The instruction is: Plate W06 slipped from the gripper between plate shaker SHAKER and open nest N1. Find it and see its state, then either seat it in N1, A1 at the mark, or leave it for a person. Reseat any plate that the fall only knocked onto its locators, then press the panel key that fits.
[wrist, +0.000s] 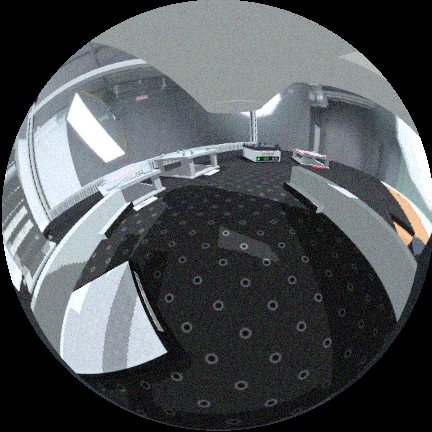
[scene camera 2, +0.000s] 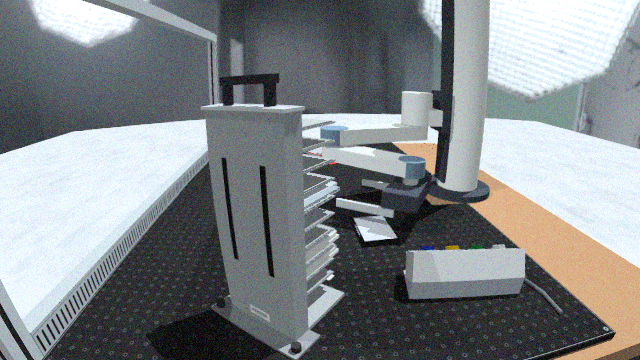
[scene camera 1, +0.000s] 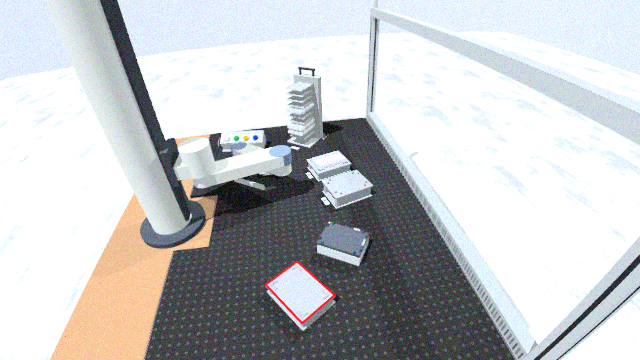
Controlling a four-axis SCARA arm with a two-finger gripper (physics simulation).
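Observation:
A pale plate lies on the dark mat, apparently flat, with no readable label; the arm hides it in scene camera 1. My gripper is open and empty, low over the mat; its fingers stand wide apart, and the plate lies beside and partly beneath one finger. The bare grey nest, presumably N1, has small locators on top. The plate shaker has a dark top and carries no plate. The key panel has white, green, yellow and blue keys.
A pinkish plate rests on the neighbouring nest; its exact seating is unclear. A red-outlined stand is beyond the shaker. The tall plate rack stands near the nests. A cable runs from the panel. A framed screen borders the mat.

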